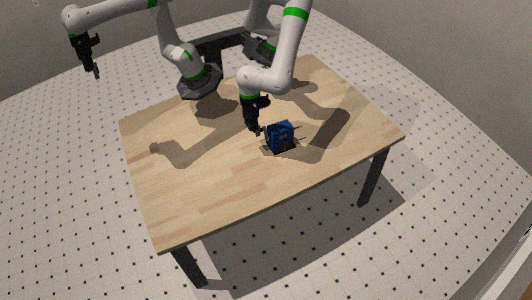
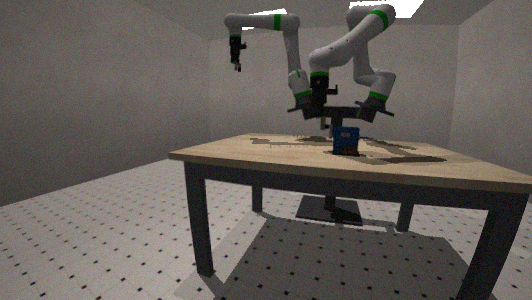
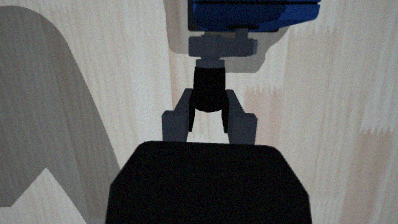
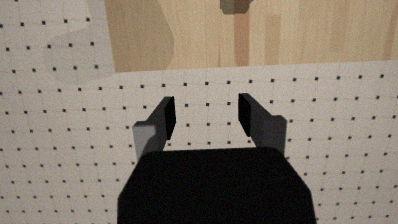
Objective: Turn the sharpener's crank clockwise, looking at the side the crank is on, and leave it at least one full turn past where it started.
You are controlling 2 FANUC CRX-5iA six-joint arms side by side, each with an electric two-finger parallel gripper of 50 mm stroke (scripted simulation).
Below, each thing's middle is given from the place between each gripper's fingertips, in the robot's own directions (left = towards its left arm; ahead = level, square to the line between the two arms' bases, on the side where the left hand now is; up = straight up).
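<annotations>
Counted from my right hand, the black knob (image 3: 209, 83) is 41 cm below, 41 cm ahead and 68 cm to the left. My left gripper is 2 cm to the right of the knob. So, going by its middle, the black knob is nearer to my left gripper than to my right hand.
</annotations>
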